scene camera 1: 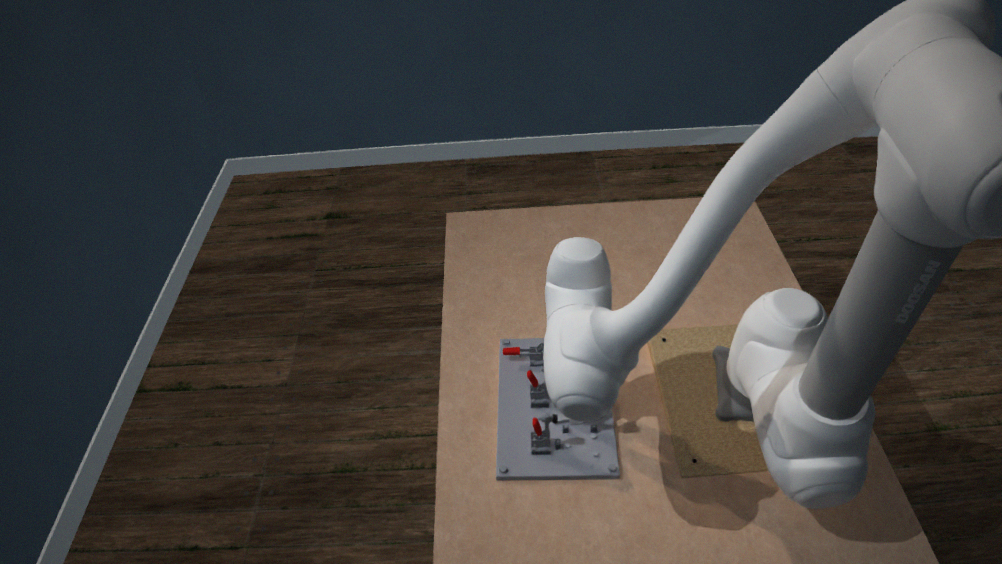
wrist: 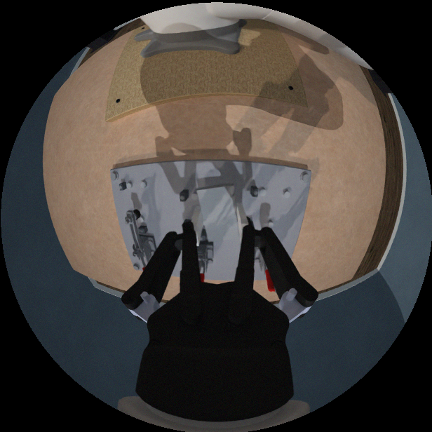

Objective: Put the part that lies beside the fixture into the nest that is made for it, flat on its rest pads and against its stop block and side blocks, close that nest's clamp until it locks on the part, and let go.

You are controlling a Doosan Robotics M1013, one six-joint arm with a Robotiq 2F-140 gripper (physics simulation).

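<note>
The grey fixture plate point(scene camera 1: 515, 448) point(wrist: 295, 205) carries small dark blocks, light pads and clamps with red handles. In the scene view, the upper handle point(scene camera 1: 511, 351) lies nearly flat; the middle handle point(scene camera 1: 532, 379) and lower handle point(scene camera 1: 537, 426) stand tilted up. My gripper point(wrist: 219, 212) is shut on a pale grey, plate-like part point(wrist: 218, 207), seen over the middle stretch of the fixture in the wrist view. Finger shadows fall away from the tips, so it seems held above the plate. The fingers hide part of the clamps. The arm hides gripper and part in the scene view.
The arm's base stands on a tan board point(scene camera 1: 683, 420) point(wrist: 130, 90) beside the fixture, on the light brown table top point(scene camera 1: 490, 273) point(wrist: 75, 200). In the wrist view, a clamp point(wrist: 142, 237) stands left of the fingers and another clamp point(wrist: 206, 250) shows between them.
</note>
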